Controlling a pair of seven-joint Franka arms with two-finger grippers.
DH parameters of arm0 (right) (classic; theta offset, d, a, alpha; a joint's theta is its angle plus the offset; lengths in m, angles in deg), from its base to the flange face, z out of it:
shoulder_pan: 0 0.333 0 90
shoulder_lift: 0 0 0 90
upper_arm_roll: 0 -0.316 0.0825 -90
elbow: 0 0 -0.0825 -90
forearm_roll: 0 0.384 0 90
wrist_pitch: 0 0 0.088 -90
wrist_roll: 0 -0.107 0 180
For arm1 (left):
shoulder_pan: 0 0.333 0 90
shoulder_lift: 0 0 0 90
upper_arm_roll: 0 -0.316 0.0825 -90
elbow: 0 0 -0.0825 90
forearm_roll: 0 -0.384 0 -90
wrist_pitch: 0 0 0.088 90
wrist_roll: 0 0.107 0 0
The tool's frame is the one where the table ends.
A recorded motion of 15 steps. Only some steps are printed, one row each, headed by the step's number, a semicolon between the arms.
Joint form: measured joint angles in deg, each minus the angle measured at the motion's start. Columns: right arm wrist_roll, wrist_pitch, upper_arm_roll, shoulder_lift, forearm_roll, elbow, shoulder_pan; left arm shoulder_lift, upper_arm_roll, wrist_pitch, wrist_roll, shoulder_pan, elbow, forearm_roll.
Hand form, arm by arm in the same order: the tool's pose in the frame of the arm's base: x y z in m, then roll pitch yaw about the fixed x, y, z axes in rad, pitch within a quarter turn. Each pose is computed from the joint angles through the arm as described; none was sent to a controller.
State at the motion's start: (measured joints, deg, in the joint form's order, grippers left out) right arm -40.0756 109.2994 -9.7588 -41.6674 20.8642 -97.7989 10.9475; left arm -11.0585 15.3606 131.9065 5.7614 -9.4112 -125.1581 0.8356
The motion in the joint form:
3: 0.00 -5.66 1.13 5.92 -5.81 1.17 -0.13; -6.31 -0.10 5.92 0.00 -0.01 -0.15 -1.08
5: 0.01 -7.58 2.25 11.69 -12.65 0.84 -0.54; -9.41 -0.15 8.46 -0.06 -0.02 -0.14 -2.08
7: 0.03 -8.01 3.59 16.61 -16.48 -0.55 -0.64; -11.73 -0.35 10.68 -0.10 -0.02 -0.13 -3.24
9: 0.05 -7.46 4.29 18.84 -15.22 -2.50 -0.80; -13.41 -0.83 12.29 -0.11 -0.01 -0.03 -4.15
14: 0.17 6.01 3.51 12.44 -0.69 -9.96 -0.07; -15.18 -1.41 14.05 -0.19 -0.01 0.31 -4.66
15: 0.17 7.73 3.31 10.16 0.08 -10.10 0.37; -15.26 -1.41 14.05 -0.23 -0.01 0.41 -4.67
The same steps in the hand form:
3: 0.5796 0.2202 0.2151 3.0205 0.5820 -0.5300; 0.5006 -0.2305 0.2464 3.0583 0.0661 -0.5287
5: 0.5890 0.1965 0.2704 2.9885 0.4563 -0.4855; 0.5002 -0.2311 0.2211 3.0543 0.0726 -0.5378
7: 0.5903 0.1761 0.3114 2.9718 0.3656 -0.4736; 0.5003 -0.2302 0.2026 3.0560 0.0721 -0.5474
9: 0.5851 0.1681 0.3215 2.9890 0.3624 -0.4928; 0.5018 -0.2267 0.1893 3.0598 0.0708 -0.5503
14: 0.5623 0.1925 0.2173 3.1043 0.5052 -0.6242; 0.5048 -0.2228 0.1767 3.0611 0.0648 -0.5444
15: 0.5584 0.1980 0.1944 3.0954 0.5195 -0.6363; 0.5053 -0.2230 0.1766 3.0610 0.0645 -0.5437

